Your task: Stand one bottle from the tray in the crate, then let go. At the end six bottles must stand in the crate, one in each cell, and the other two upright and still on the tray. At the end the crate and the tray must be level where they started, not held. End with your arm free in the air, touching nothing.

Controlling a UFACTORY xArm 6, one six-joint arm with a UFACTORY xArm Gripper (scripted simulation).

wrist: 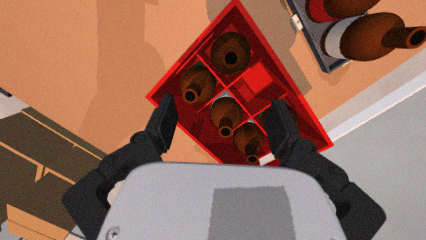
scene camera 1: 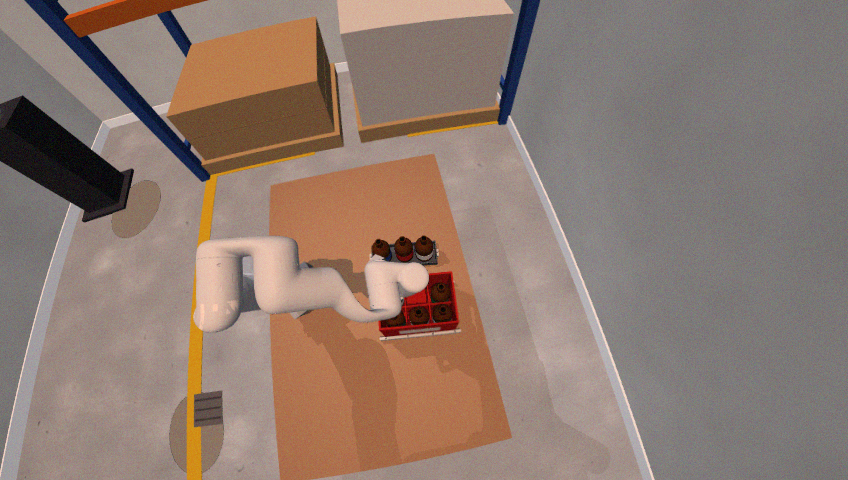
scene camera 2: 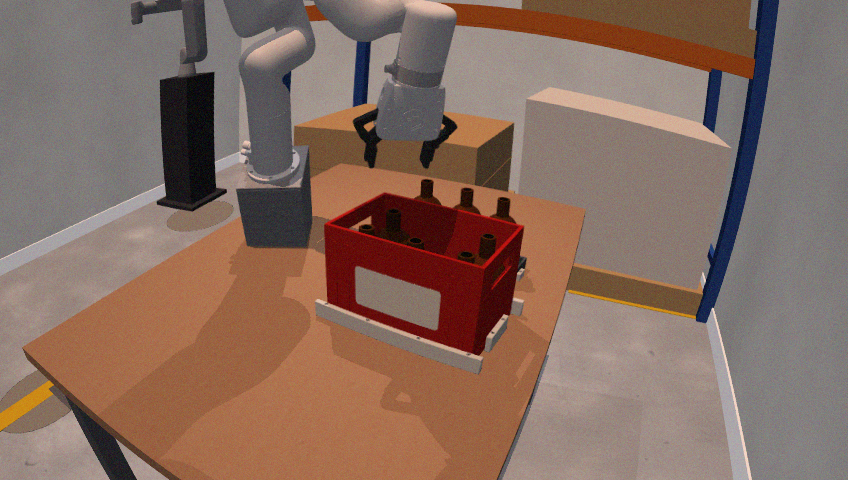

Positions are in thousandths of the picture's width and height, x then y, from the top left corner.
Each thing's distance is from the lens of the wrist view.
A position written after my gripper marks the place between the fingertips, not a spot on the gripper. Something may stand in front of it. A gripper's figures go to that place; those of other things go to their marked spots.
my gripper (wrist: 520, 452): 0.13 m
red crate (wrist: 597, 369): 0.39 m
